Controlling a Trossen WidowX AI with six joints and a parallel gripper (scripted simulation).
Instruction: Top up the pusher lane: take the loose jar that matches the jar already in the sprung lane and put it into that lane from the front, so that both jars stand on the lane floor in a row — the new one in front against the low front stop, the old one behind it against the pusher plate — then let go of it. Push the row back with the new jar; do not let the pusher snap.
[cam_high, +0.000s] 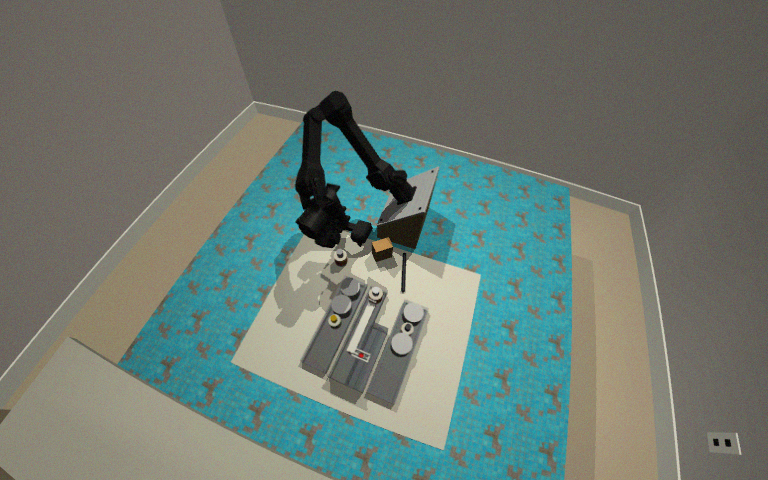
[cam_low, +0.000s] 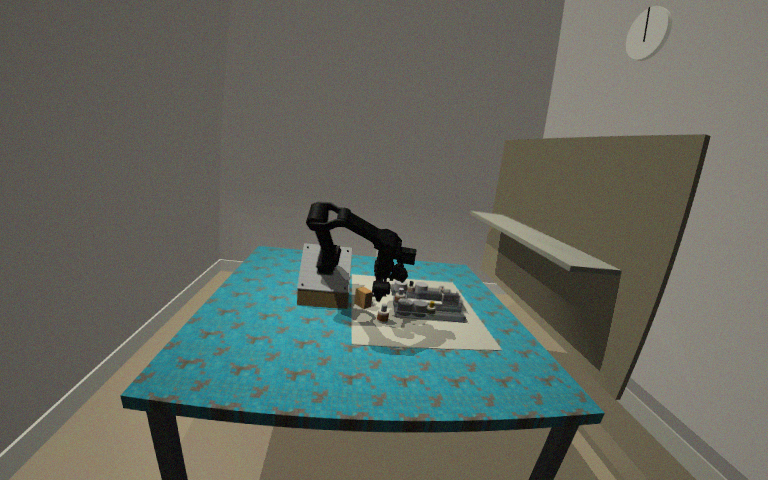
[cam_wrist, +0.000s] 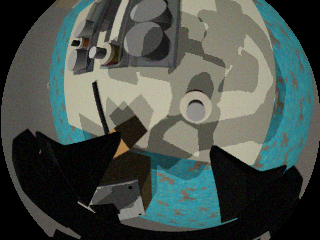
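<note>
The black rod lies 19 cm to the left of my gripper tip, 9 cm below it and 1 cm behind it. Also, from my gripper tip: red dot: 30 cm ahead, 16 cm to the left, 3 cm below; brown block: 10 cm to the left, 7 cm below, 5 cm behind.
</note>
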